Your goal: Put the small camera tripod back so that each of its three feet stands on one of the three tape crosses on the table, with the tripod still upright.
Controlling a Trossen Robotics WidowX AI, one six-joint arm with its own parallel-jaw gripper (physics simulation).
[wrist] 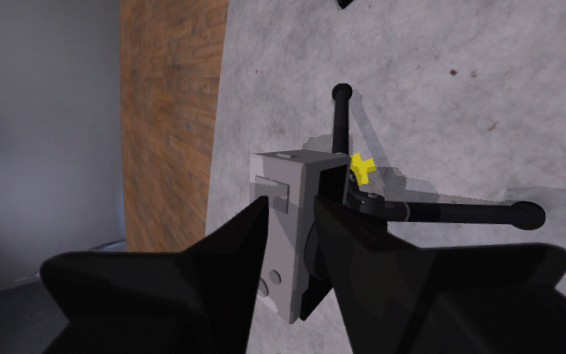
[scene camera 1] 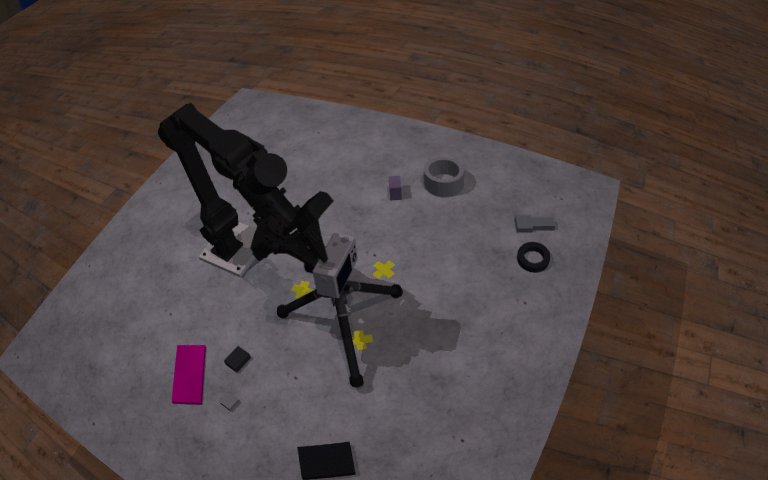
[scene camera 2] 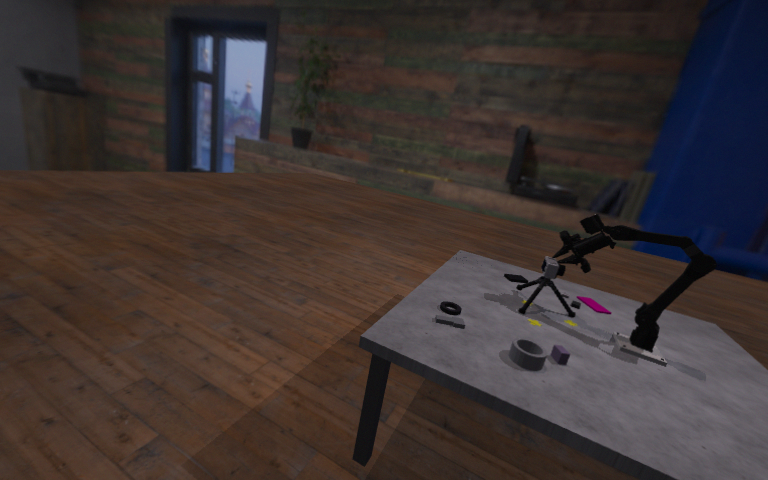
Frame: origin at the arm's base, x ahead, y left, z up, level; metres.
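Where they show: gripper, between the fingertips: (wrist: 291, 203) (scene camera 1: 321, 264) (scene camera 2: 554, 260); arm's base, origin of its link: (scene camera 1: 226, 248) (scene camera 2: 640, 345).
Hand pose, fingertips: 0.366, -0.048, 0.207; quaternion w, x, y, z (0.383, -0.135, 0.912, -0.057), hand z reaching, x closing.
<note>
Each offset is from my fingertips to the centre of the thing, as dx, dy, dz. "spot": to the spot under its first point. Level surfaces: height alone.
The small black tripod (scene camera 1: 346, 329) (scene camera 2: 545, 291) carries a grey box camera (scene camera 1: 334, 269) (scene camera 2: 550, 268) (wrist: 283, 197) on its head. My gripper (scene camera 1: 324, 259) (scene camera 2: 562, 261) (wrist: 291, 203) is shut on the camera, one finger on each side. Three yellow tape crosses @[-0.133, +0.057, -0.220] (scene camera 1: 302, 289) @[-0.014, +0.197, -0.220] (scene camera 1: 383, 270) @[+0.048, +0.015, -0.220] (scene camera 1: 362, 339) lie on the grey table @[dz -0.220] (scene camera 1: 454, 381). The three feet (scene camera 1: 283, 311) (scene camera 1: 396, 290) (scene camera 1: 355, 380) are all off the crosses, shifted toward the front. In the wrist view one leg's foot @[spot: +0.099, -0.080, -0.181] (wrist: 342, 92) lies beyond a cross @[+0.048, +0.015, -0.220] (wrist: 362, 169).
A grey ring @[-0.038, +0.508, -0.197] (scene camera 1: 444, 177), a purple cube @[-0.122, +0.414, -0.201] (scene camera 1: 394, 187), a grey flat piece @[+0.227, +0.493, -0.213] (scene camera 1: 534, 223) and a black ring @[+0.266, +0.393, -0.213] (scene camera 1: 534, 256) lie at the back right. A magenta slab @[-0.205, -0.275, -0.217] (scene camera 1: 189, 373), a small black block @[-0.135, -0.175, -0.213] (scene camera 1: 237, 358) and a black slab @[+0.159, -0.262, -0.213] (scene camera 1: 326, 460) lie in front.
</note>
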